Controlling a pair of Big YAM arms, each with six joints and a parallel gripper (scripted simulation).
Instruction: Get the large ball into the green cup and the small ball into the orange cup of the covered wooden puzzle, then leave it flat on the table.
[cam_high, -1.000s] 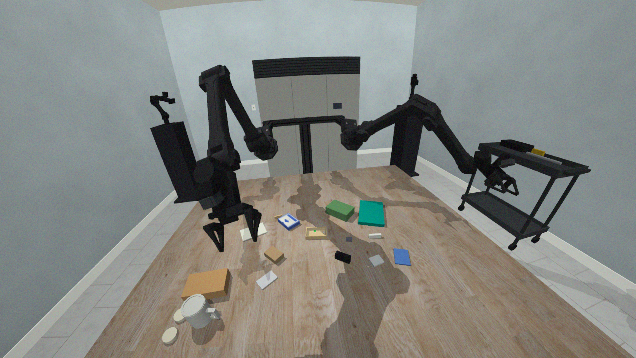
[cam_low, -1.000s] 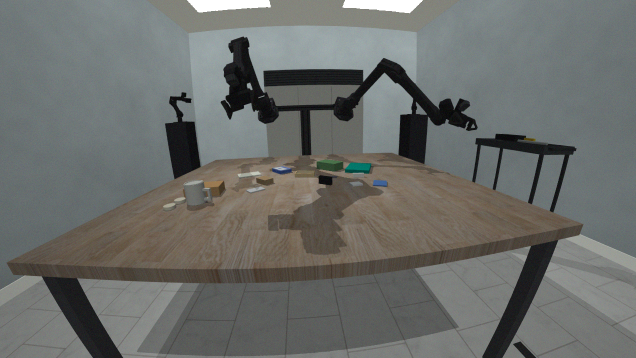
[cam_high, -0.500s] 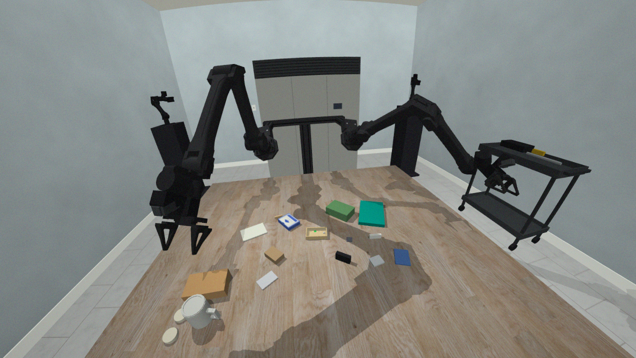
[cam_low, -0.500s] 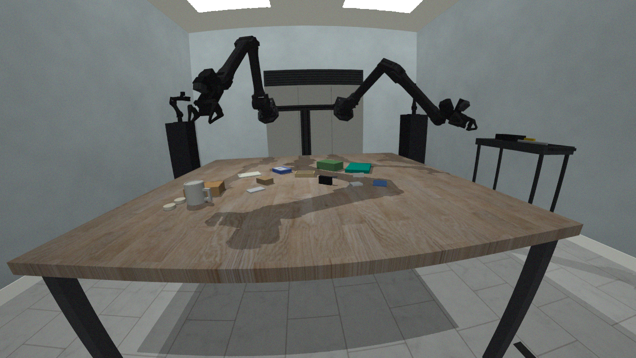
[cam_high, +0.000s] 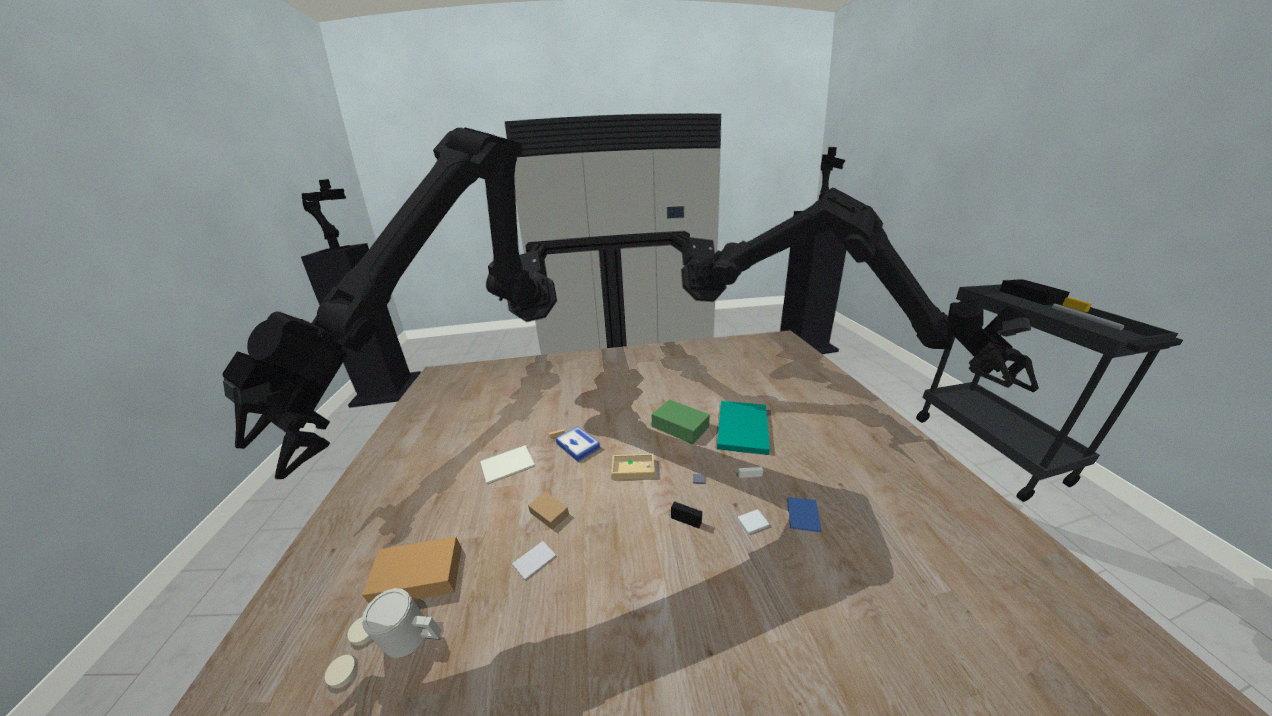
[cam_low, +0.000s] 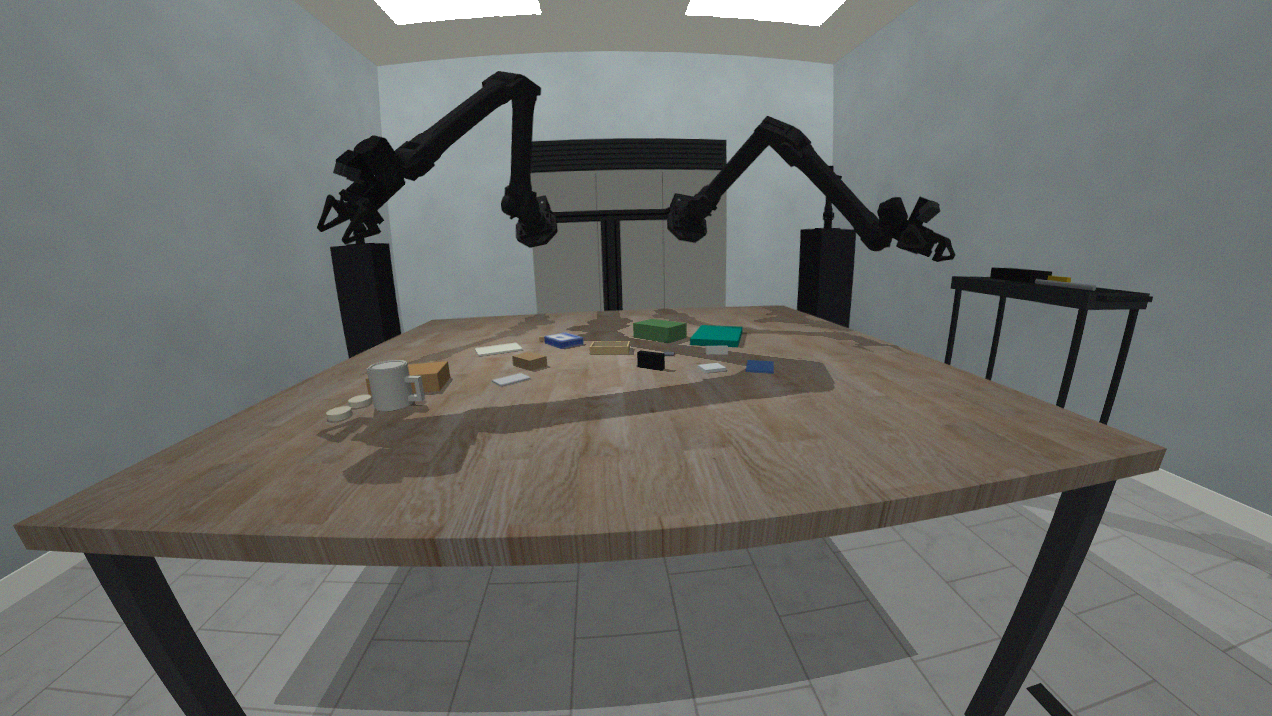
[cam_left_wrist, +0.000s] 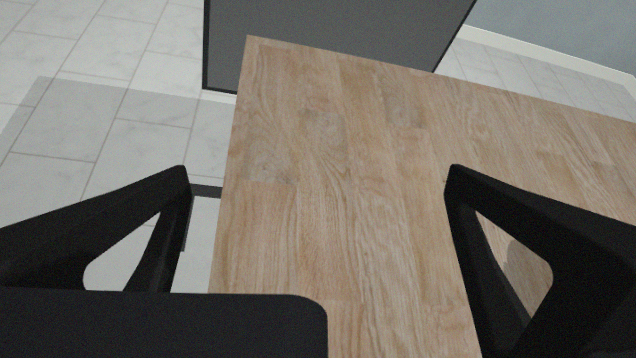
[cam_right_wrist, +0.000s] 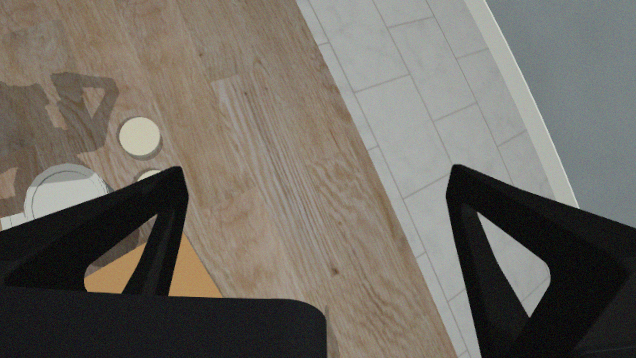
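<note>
Right now the covered wooden puzzle is 81 cm to the right of my left hand, 30 cm behind it and 28 cm below it. The rest, counted from my left hand: teal block (46 cm to the right, 38 cm behind, 28 cm below); then blue tile (46 cm to the right, 29 cm below, 5 cm behind); then white bar (53 cm to the right, 28 cm below, 20 cm behind).
</note>
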